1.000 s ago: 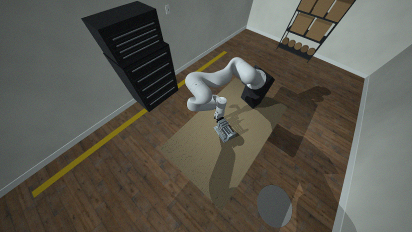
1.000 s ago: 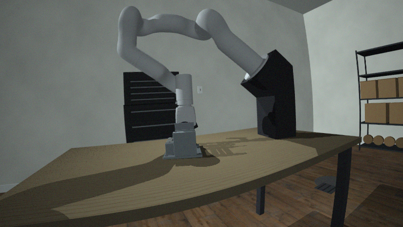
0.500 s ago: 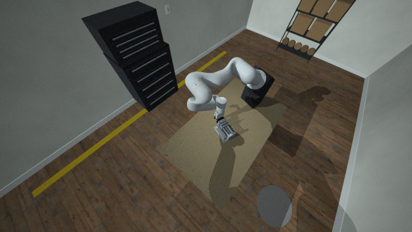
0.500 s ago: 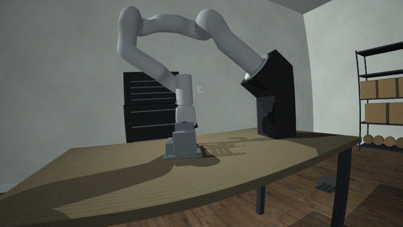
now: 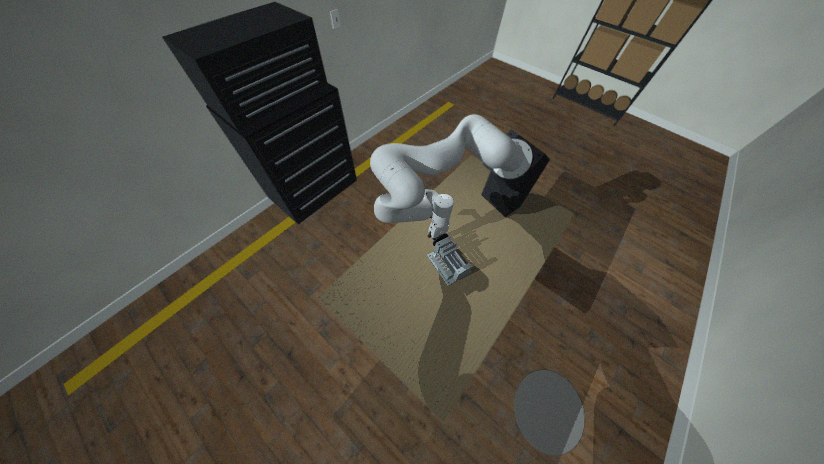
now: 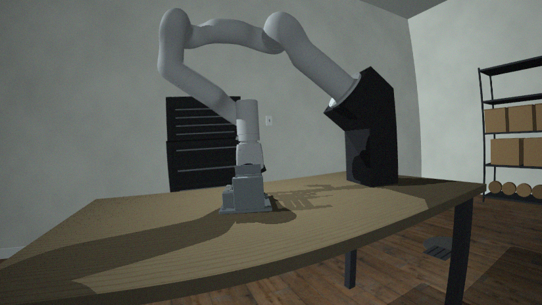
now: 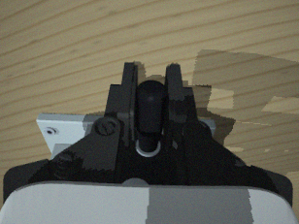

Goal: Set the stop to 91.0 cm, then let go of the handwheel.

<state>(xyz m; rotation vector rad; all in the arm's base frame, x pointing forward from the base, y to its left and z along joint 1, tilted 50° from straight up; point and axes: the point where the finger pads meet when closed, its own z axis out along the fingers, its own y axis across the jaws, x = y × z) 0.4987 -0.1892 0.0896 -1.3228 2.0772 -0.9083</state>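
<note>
Right now my hand is 10 mm short of the black crank knob and 10 mm to the right of it.
</note>
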